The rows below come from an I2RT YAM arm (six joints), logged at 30 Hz.
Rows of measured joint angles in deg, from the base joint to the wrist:
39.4, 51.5, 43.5, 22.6, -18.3, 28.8
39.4, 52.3, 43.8, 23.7, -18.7, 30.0
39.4, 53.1, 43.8, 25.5, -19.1, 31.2
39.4, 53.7, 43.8, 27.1, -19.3, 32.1
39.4, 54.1, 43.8, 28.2, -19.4, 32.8
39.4, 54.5, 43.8, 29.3, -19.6, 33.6
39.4, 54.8, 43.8, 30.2, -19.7, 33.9
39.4, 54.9, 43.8, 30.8, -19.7, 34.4
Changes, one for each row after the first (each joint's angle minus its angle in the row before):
0.0, 0.8, 0.3, 1.1, -0.4, 1.2
0.0, 0.8, 0.0, 1.8, -0.4, 1.2
0.0, 0.6, 0.0, 1.6, -0.2, 0.9
0.0, 0.4, 0.0, 1.1, -0.1, 0.7
0.0, 0.4, 0.0, 1.1, -0.2, 0.8
0.0, 0.3, 0.0, 0.9, -0.1, 0.3
0.0, 0.1, 0.0, 0.6, 0.0, 0.5

